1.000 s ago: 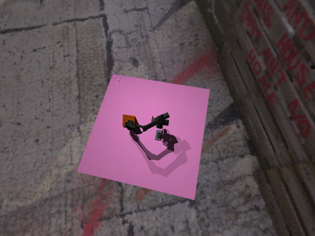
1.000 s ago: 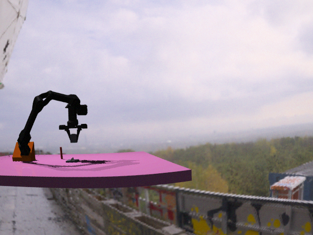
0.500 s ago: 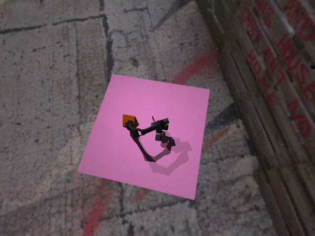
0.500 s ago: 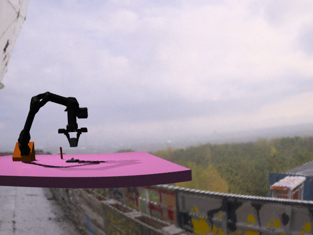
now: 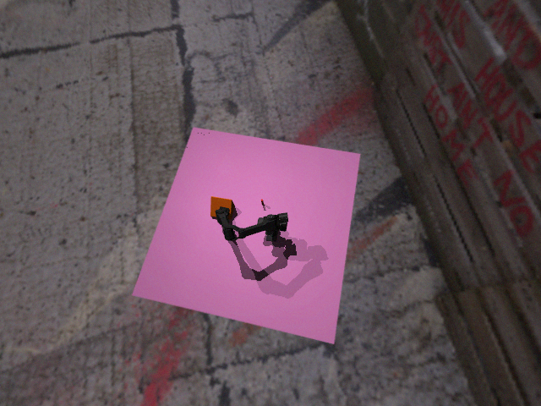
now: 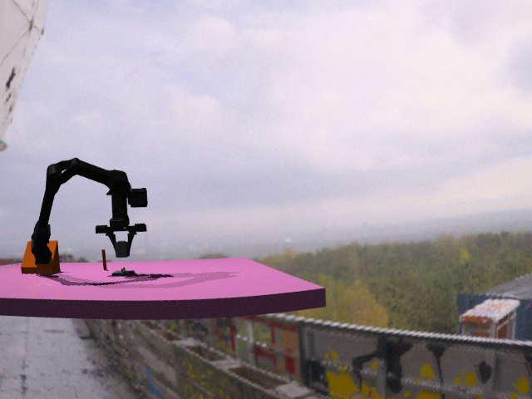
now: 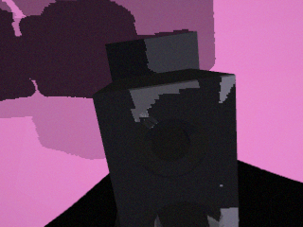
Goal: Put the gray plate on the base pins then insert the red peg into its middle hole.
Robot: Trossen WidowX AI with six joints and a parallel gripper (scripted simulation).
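Now: gripper tip 60 mm above the pin base and 10 mm to the left of it. Round my gripper tip: gray plate (30 mm above); then red peg (170 mm to the left, 120 mm behind, 30 mm below).
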